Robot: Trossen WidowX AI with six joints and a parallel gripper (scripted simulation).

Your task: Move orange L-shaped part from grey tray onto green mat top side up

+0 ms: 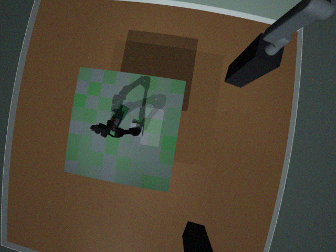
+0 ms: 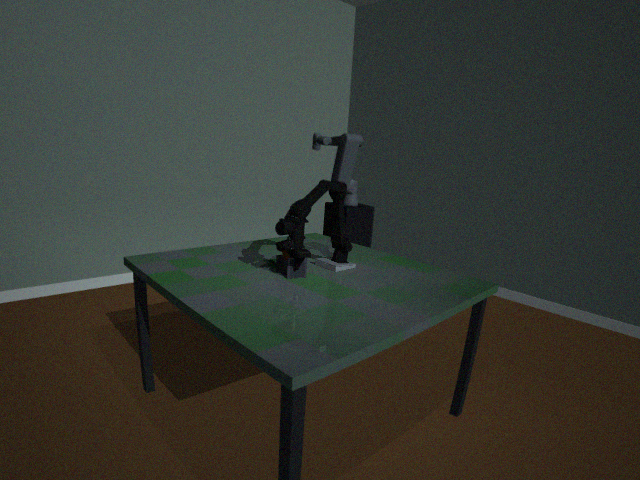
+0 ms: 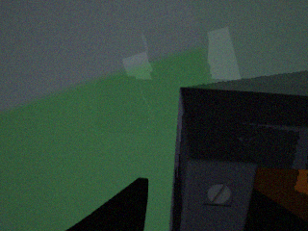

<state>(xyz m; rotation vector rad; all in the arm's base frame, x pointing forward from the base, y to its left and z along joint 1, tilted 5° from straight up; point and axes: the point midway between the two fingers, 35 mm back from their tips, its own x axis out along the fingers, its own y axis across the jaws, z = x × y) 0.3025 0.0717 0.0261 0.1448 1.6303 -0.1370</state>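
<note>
Right now the orange L-shaped part is 20 mm behind my gripper tip, 50 mm to the right of it and 10 mm above it.
</note>
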